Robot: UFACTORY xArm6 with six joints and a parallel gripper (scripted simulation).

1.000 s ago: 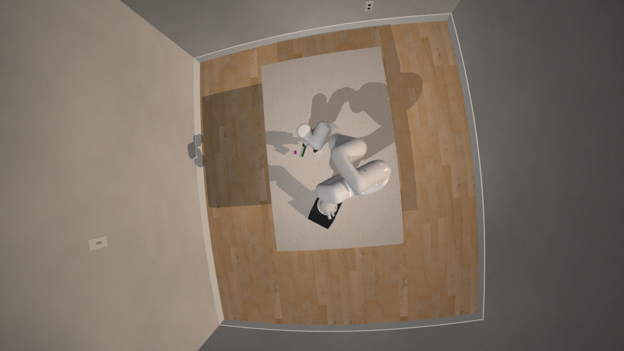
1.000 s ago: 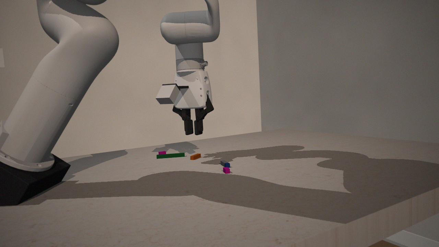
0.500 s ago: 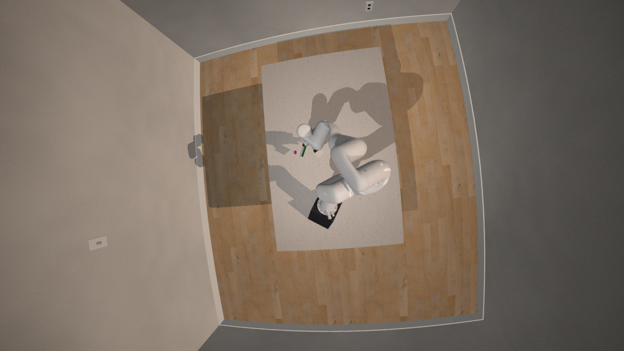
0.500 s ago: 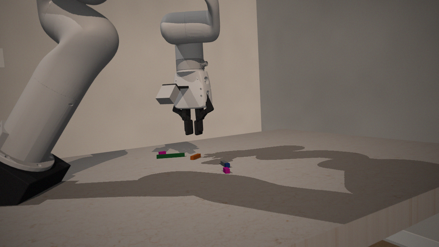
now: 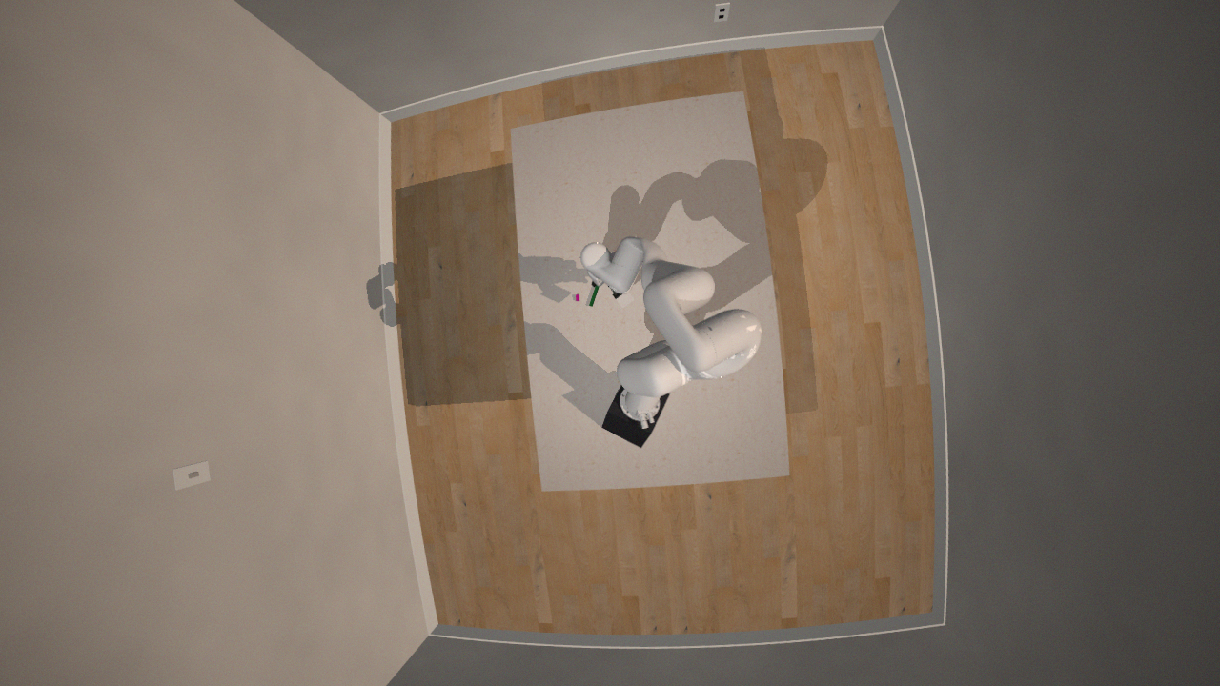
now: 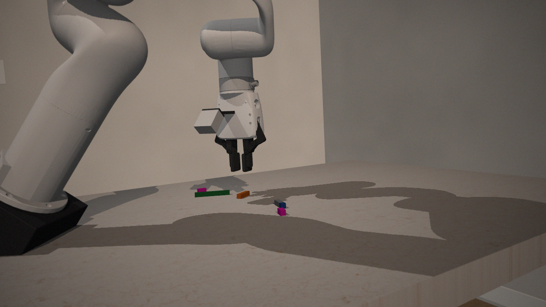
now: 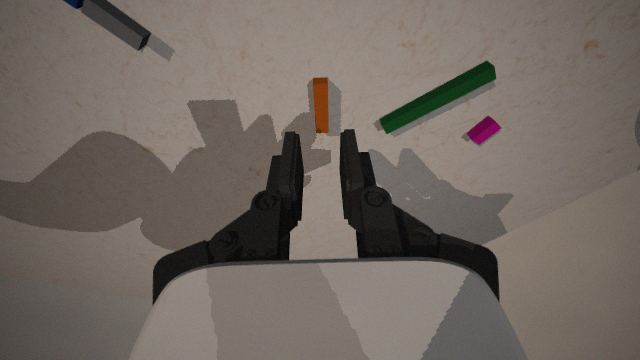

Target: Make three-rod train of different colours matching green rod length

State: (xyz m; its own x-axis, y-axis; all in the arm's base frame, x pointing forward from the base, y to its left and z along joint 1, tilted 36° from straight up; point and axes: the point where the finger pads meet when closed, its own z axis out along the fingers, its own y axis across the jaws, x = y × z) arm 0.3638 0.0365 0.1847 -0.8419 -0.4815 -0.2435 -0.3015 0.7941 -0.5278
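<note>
My hand is 7 cm above the orange rod. The rest, counted from my hand: green rod 3 cm behind, 8 cm to the left, 7 cm below; grey rod 2 cm behind, 13 cm to the right, 7 cm below; blue rod 3 cm behind, 15 cm to the right, 7 cm below.
</note>
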